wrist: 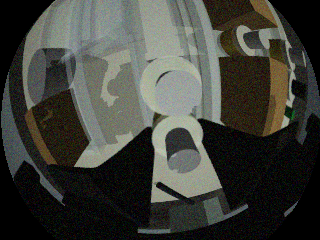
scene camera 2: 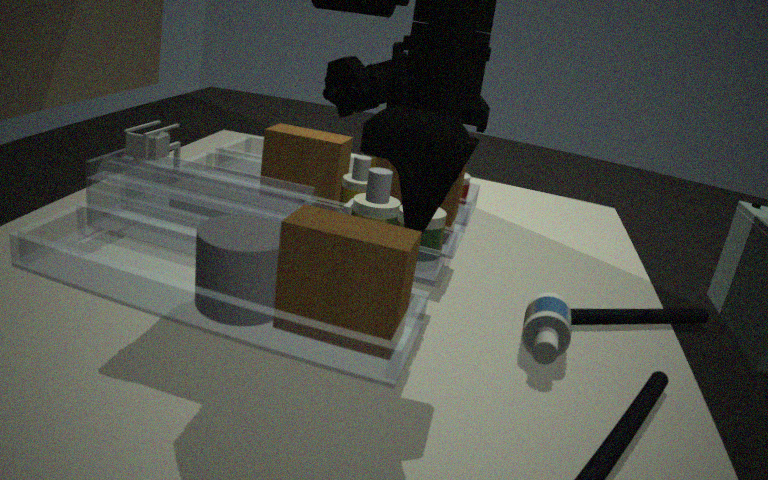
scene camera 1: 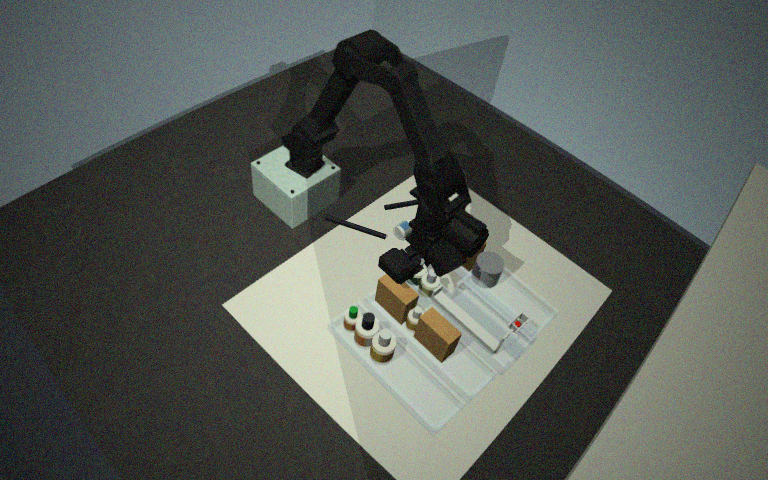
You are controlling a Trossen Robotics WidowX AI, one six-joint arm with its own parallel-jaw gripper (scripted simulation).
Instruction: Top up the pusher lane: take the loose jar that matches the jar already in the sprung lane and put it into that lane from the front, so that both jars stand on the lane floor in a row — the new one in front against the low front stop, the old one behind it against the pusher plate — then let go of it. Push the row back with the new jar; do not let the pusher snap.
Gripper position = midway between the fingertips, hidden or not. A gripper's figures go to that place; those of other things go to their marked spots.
Labels:
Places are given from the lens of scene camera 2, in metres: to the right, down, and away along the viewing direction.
my gripper [scene camera 2: 418, 229]: 0.03, -0.01, 0.48
brown box [scene camera 2: 352, 272]: -0.02, 0.02, 0.34
brown box [scene camera 2: 290, 153]: -0.09, -0.08, 0.55

